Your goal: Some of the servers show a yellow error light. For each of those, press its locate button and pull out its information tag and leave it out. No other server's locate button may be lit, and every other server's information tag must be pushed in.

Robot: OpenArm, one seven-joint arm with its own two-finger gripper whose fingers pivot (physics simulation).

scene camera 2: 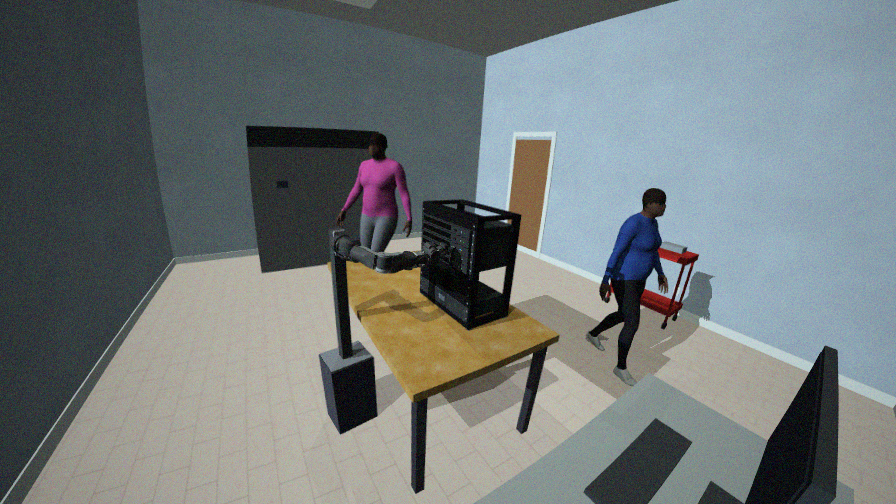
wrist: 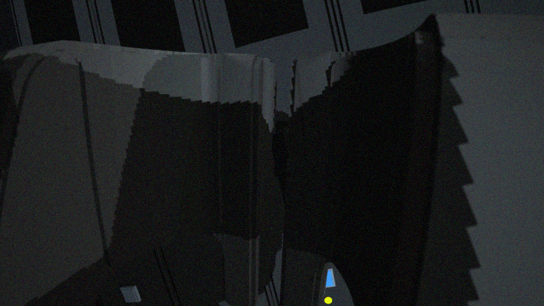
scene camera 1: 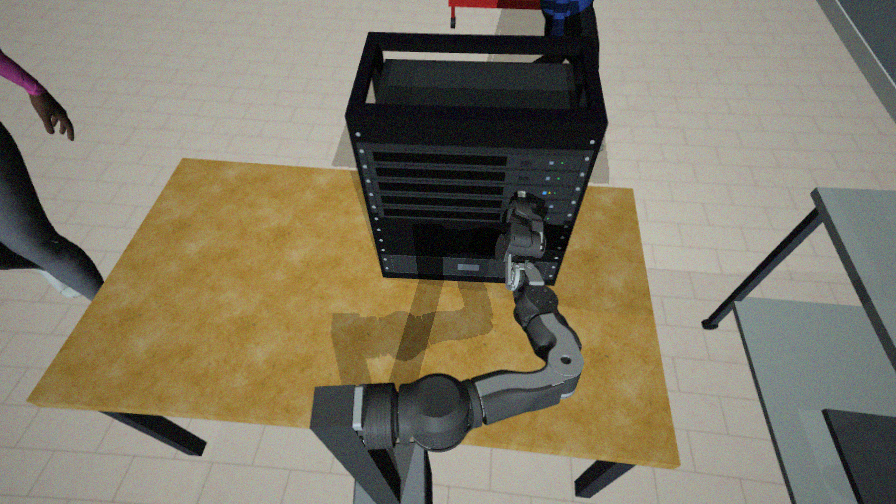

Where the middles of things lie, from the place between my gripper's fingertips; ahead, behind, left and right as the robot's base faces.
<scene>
Now: the black server rack [scene camera 1: 439, 154] 190 mm ahead of my hand, 120 mm below it and 90 mm to the left of it.
</scene>
